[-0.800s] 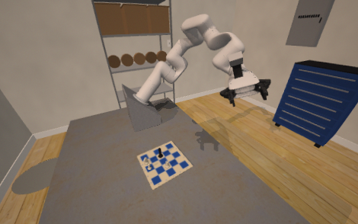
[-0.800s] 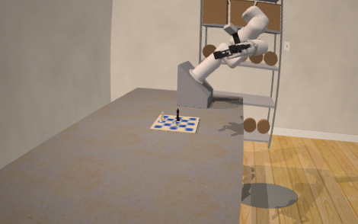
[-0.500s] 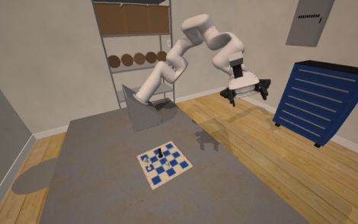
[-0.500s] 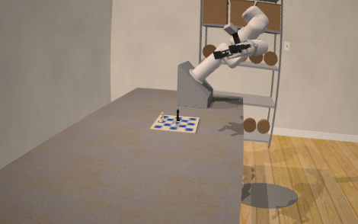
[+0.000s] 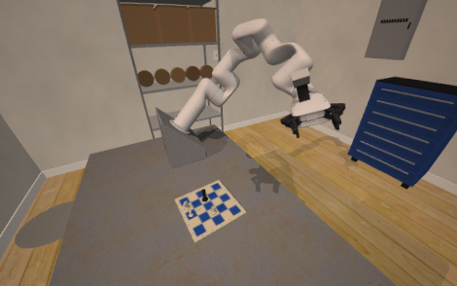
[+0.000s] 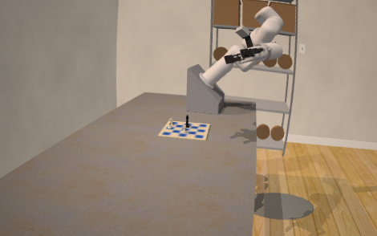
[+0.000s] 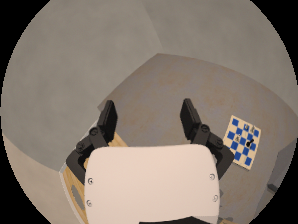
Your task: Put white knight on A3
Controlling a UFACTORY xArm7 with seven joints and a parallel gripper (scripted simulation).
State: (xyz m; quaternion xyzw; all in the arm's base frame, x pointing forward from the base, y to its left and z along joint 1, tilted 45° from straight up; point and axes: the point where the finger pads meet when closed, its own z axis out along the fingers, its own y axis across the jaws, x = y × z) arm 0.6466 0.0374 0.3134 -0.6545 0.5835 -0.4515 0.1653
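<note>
The black chess piece lies 24 cm behind my hand, 25 cm to the right of it and 35 cm below it. From my hand the other things lie so: blue-and-cream chessboard 20 cm behind, 24 cm to the right, 39 cm below.
</note>
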